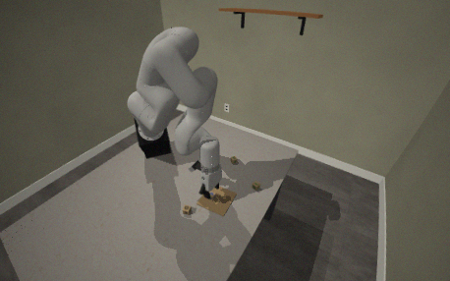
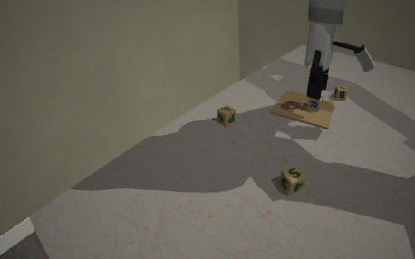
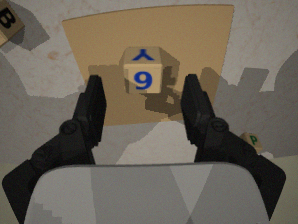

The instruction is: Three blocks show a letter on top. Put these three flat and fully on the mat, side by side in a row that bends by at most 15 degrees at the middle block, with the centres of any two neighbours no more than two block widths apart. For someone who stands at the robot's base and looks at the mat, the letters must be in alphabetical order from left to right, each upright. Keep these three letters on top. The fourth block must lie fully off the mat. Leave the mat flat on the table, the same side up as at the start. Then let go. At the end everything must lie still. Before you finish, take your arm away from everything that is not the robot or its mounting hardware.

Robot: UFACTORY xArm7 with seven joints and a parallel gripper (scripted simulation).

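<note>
Right now the tan mat is 2 cm ahead of my hand, 1 cm to the left of it and 6 cm below it. From my hand the other things lie so: wooden block (3 cm behind, 27 cm to the left, 5 cm below).
</note>
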